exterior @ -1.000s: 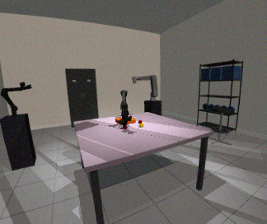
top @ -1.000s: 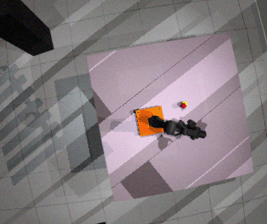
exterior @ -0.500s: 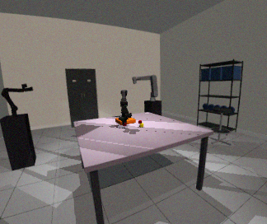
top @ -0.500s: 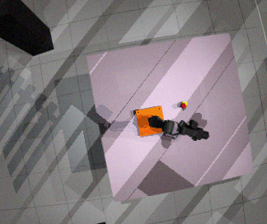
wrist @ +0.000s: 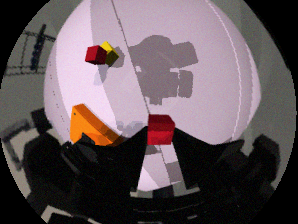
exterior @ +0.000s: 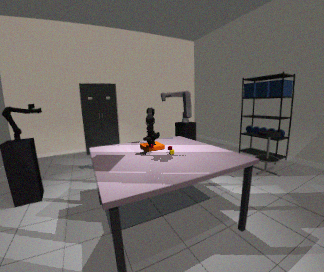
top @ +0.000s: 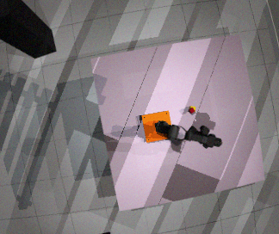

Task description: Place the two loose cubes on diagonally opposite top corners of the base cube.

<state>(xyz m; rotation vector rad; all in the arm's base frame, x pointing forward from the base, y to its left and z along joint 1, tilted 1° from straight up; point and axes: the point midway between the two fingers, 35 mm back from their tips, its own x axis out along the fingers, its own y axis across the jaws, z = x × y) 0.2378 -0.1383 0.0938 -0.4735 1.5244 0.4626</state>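
Right now my gripper tip is 6 cm short of the yellow cube, 20 cm to the right of it and 8 cm above it.
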